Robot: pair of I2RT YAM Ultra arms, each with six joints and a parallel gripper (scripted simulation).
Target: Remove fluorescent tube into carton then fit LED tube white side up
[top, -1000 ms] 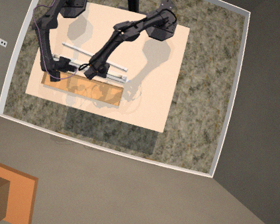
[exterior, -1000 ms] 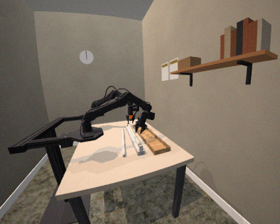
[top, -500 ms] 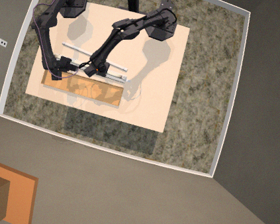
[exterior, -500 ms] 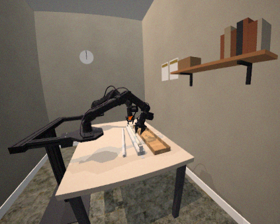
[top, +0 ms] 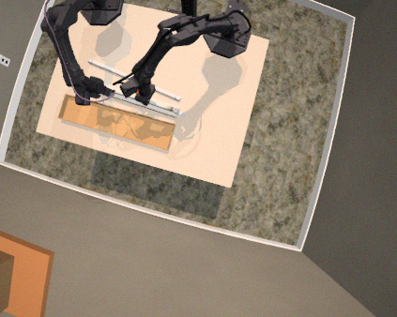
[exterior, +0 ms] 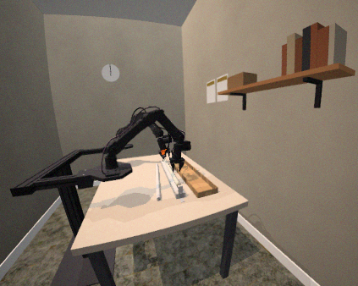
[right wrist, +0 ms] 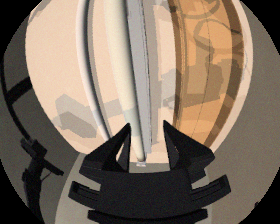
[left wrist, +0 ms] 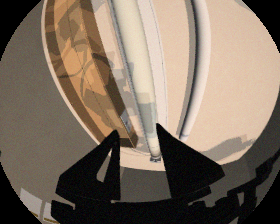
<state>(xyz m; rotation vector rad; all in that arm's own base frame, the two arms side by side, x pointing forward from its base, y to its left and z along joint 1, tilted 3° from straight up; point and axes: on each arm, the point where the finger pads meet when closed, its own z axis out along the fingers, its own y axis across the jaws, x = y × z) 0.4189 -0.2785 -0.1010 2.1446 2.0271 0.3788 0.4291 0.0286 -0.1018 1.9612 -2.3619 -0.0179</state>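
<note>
My right gripper is now 2 cm past the old fluorescent tube, 11 cm to the right of it and 3 cm above it. Also, from my right hand: carton (13 cm ahead, 9 cm to the left, 8 cm below); then light fixture (2 cm behind, 11 cm to the left, 5 cm below); then LED tube (13 cm behind, 12 cm to the left, 9 cm below).
</note>
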